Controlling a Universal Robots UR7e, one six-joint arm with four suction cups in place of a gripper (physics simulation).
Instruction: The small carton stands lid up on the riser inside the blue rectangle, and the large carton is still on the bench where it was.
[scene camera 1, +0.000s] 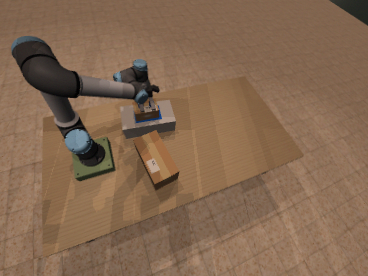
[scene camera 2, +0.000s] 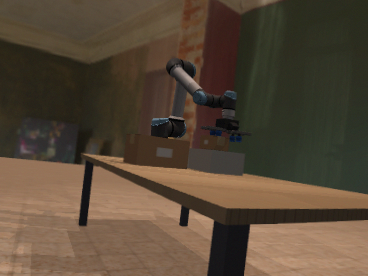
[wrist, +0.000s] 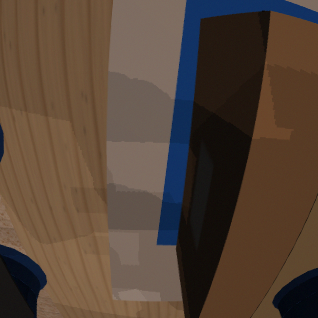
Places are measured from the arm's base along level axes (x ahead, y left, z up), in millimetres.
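Where they show: hand, tool point: (wrist: 163, 227); arm's base, link origin: (scene camera 1: 92, 154).
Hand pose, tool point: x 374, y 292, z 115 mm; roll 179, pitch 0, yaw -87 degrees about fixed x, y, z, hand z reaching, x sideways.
Each offset is from my tool point to the top centre of the thing. Level surfaces: height alone.
The small brown carton {dx -2, dy -71, dz +14 mm} (scene camera 1: 147, 116) (scene camera 2: 213, 143) (wrist: 284, 158) rests on the grey riser {dx +4, dy -71, dz -70 mm} (scene camera 1: 167, 113) (scene camera 2: 216, 161) (wrist: 139, 110), inside the blue rectangle {dx +4, dy -71, dz -70 mm} (scene camera 1: 149, 120) (wrist: 180, 142). My suction gripper (scene camera 1: 145, 105) (scene camera 2: 225, 131) sits on its top face, and the cups on one side are stuck to it. The cups on the other side overhang past the carton. The large brown carton {dx +3, dy -406, dz -37 mm} (scene camera 1: 155, 156) (scene camera 2: 155, 150), with a white label, lies flat on the bench {dz -190 mm} (scene camera 1: 224, 123) (scene camera 2: 237, 191) just in front of the riser.
The arm's green base plate (scene camera 1: 104, 167) is bolted to the bench left of the large carton. The bench stands on dark legs over a tiled floor. The arm reaches over from the left.
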